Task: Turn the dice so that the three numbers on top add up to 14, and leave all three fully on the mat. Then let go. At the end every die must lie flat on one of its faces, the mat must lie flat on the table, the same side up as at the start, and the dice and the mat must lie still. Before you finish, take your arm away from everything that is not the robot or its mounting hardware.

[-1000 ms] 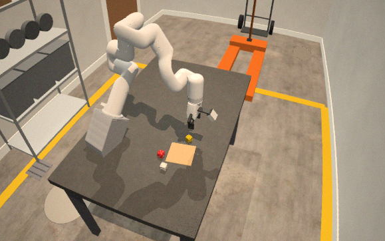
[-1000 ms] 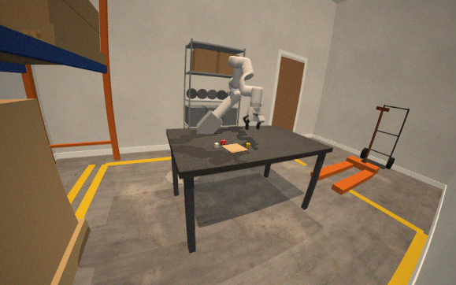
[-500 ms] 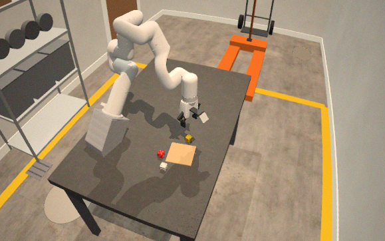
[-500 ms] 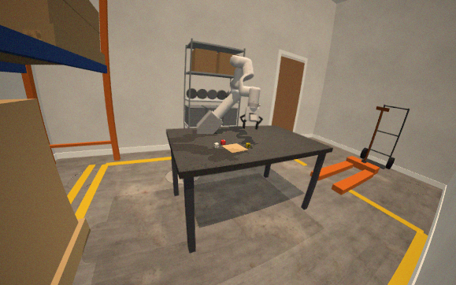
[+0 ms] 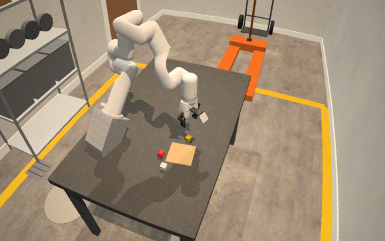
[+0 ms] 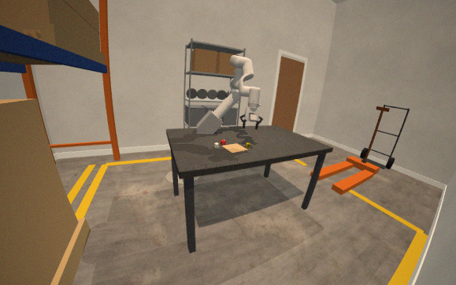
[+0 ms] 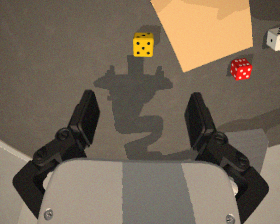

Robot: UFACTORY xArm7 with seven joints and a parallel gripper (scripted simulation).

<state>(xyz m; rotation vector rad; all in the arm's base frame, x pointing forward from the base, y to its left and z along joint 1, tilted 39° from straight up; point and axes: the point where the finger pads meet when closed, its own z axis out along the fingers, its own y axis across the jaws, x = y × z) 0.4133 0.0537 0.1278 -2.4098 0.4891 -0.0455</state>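
Now: the yellow die 140 mm below my hand. Round my hand: mat 110 mm to the right, 150 mm below; then red die 90 mm behind, 170 mm to the right, 140 mm below; then white die 40 mm behind, 240 mm to the right, 140 mm below.
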